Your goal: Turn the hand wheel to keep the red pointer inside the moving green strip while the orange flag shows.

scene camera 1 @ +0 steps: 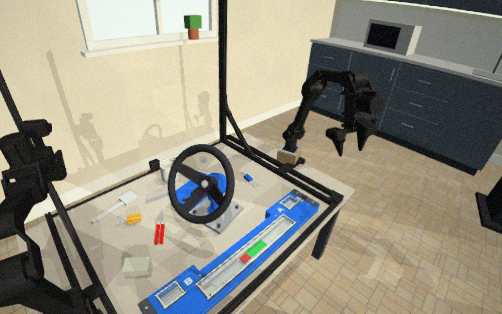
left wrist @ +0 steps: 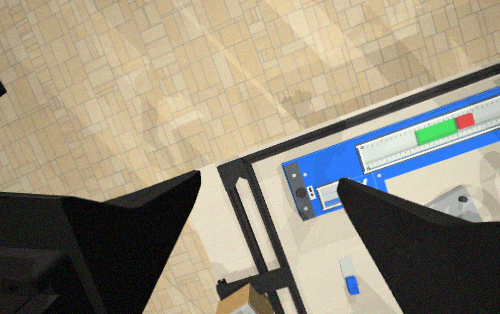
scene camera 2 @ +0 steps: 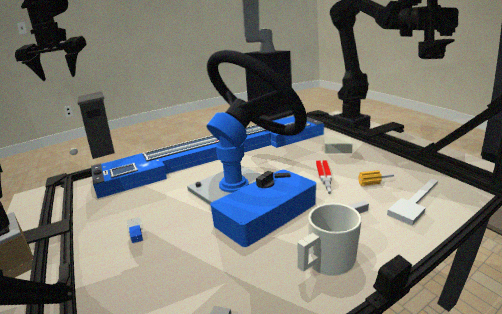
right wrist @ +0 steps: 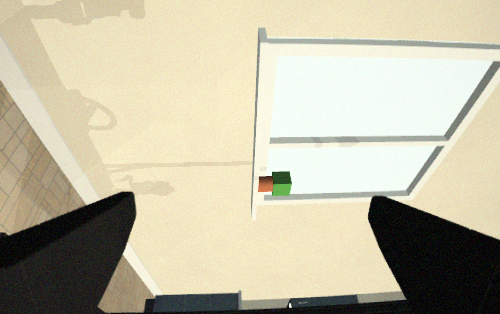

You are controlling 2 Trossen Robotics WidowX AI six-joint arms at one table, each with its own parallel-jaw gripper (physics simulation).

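Seen in the pictures: left gripper, fingertip midpoint: (scene camera 1: 350, 153) (left wrist: 269, 180) (scene camera 2: 58, 78); right gripper, fingertip midpoint: (scene camera 1: 54, 137) (scene camera 2: 453, 17) (right wrist: 254, 205); left arm's base, link origin: (scene camera 1: 290, 148); right arm's base, link origin: (scene camera 2: 351, 115).
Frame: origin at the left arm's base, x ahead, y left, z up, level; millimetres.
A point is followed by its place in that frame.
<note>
The black hand wheel (scene camera 1: 231, 182) @[x 569, y -18, z 172 mm] (scene camera 2: 301, 112) @[x 575, y -266, z 105 mm] stands tilted on a blue column; no gripper touches it. On the blue panel (scene camera 1: 235, 245) @[x 626, y 32, z -41 mm], the red pointer (scene camera 1: 245, 258) @[x 654, y 85, z -41 mm] (left wrist: 465, 121) @[x 633, y 88, z -41 mm] sits against one end of the green strip (scene camera 1: 257, 248) @[x 601, y 102, z -41 mm] (left wrist: 436, 131), outside its green area. No orange flag shows in any view. My left gripper (scene camera 1: 351, 151) @[x 268, y 288, z 214 mm] (scene camera 2: 59, 78) @[x 268, y 288, z 214 mm] (left wrist: 269, 180) @[x 268, y 288, z 214 mm] is open and empty, high beyond the table's edge and well away from the wheel. My right gripper (right wrist: 254, 205) @[x 797, y -506, z 298 mm] is open and empty, facing the wall and window, apart from the wheel.
A blue box (scene camera 2: 265, 207) lies beside the column, near a grey mug (scene camera 2: 335, 245) @[x 394, y -454, z -17 mm]. Red-handled pliers (scene camera 1: 159, 233) @[x 703, y -246, z -71 mm] (scene camera 2: 324, 171) @[x 687, y -258, z -73 mm], an orange screwdriver (scene camera 1: 133, 218) @[x 709, y -364, z -54 mm] (scene camera 2: 370, 178) @[x 692, y -378, z -60 mm] and a grey block (scene camera 1: 137, 267) @[x 848, y -194, z -51 mm] (scene camera 2: 338, 148) @[x 821, y -221, z -65 mm] lie on the table. A black upright (scene camera 1: 223, 70) @[x 22, y -391, z 342 mm] rises at its corner.
</note>
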